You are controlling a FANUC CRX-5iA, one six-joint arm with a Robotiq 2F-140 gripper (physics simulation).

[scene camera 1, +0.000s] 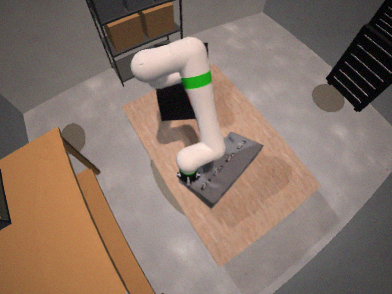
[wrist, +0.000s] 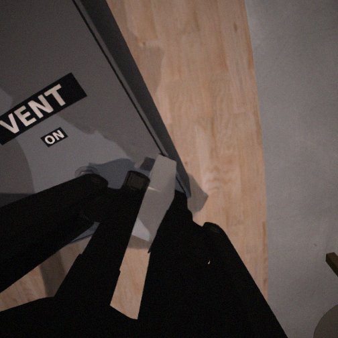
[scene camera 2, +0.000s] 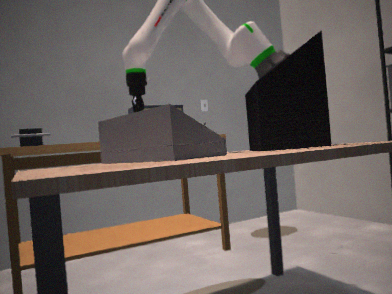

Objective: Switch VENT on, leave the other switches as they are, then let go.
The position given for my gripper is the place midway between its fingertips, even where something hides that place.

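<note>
Grey switch box (scene camera 2: 165, 133) visible; scene camera 1 also shows the box (scene camera 1: 215, 180). My gripper (wrist: 159, 174) visible in the wrist view.
</note>
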